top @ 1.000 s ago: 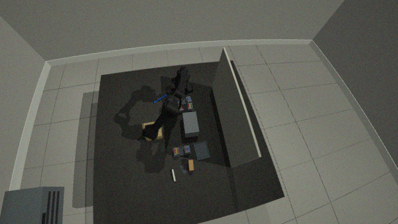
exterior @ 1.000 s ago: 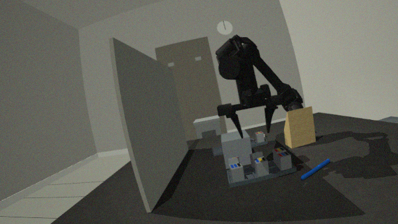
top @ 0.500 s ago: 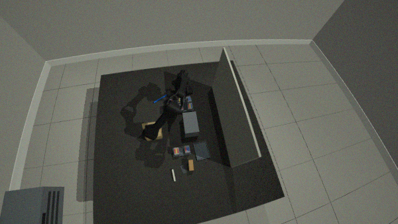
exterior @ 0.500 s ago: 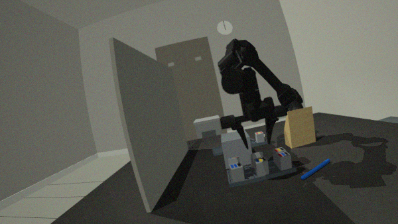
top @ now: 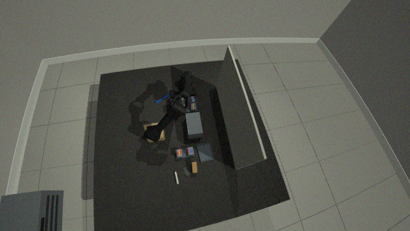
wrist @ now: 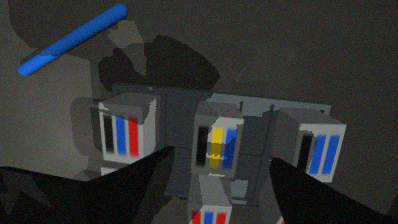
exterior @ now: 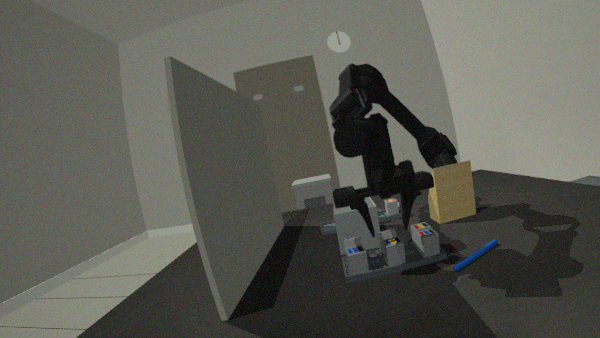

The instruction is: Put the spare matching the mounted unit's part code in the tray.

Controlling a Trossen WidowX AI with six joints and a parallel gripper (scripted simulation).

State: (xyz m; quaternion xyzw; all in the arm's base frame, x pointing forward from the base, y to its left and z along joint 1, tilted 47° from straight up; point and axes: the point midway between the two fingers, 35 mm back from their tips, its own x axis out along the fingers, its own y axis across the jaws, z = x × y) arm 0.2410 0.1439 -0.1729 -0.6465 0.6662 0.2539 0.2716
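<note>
My gripper tip is now 60 mm above the rack and 30 mm to the left of it. Also, from my gripper tip: blue pen: 150 mm behind, 70 mm to the left, 60 mm below; tall panel: 290 mm ahead, 240 mm to the right, 150 mm above; grey mounted unit: 210 mm to the right, 40 mm ahead, 20 mm below.
</note>
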